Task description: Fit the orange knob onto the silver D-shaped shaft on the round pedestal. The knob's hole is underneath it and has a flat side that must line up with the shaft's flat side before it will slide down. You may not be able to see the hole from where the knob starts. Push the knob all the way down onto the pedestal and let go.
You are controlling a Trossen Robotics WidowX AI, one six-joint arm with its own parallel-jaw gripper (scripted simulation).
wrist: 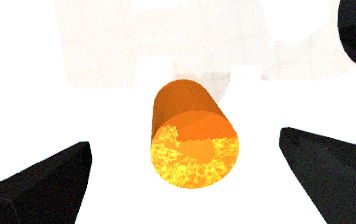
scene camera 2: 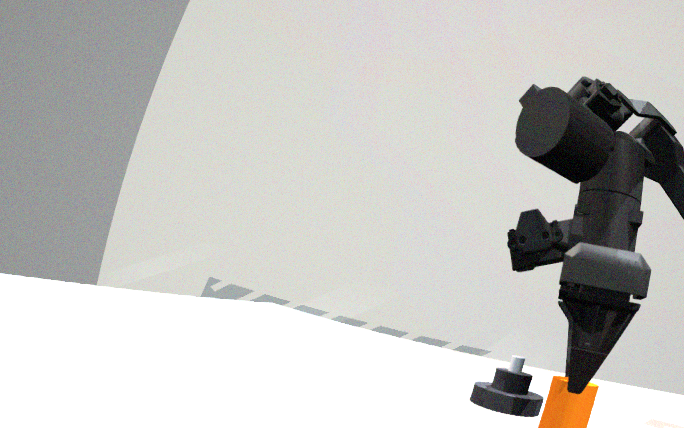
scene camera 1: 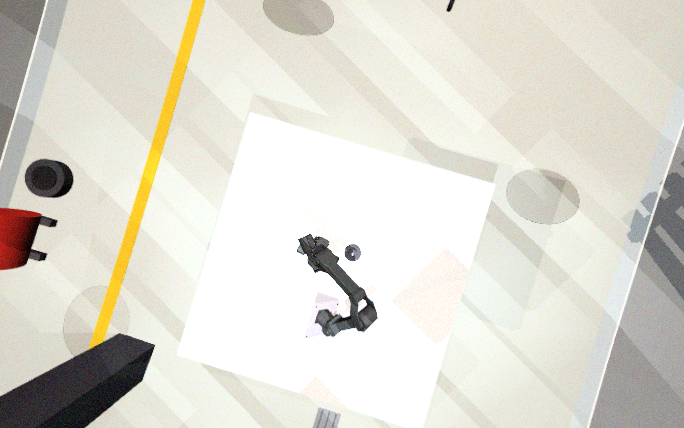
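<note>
Scene camera 2: my gripper (scene camera 2: 571, 386), open, holding nothing. Wrist view: gripper (wrist: 188, 143), orange knob (wrist: 193, 145).
</note>
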